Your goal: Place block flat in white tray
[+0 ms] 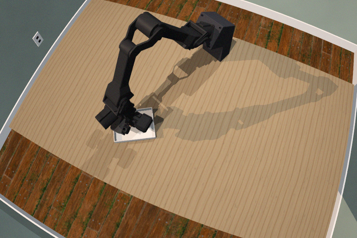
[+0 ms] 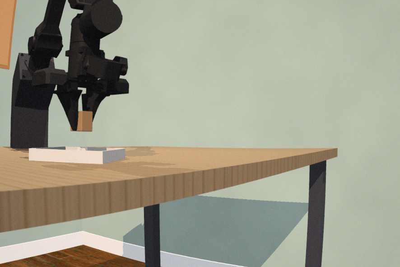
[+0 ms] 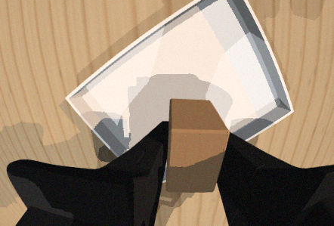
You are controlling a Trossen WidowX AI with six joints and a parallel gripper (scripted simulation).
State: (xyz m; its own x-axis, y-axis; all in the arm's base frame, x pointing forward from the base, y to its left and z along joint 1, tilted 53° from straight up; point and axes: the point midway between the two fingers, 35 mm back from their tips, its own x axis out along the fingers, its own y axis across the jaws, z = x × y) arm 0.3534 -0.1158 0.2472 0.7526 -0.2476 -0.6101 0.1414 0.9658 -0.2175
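The white tray is 8 cm below my hand. The rest, counted from my hand: wooden block 2 cm below.
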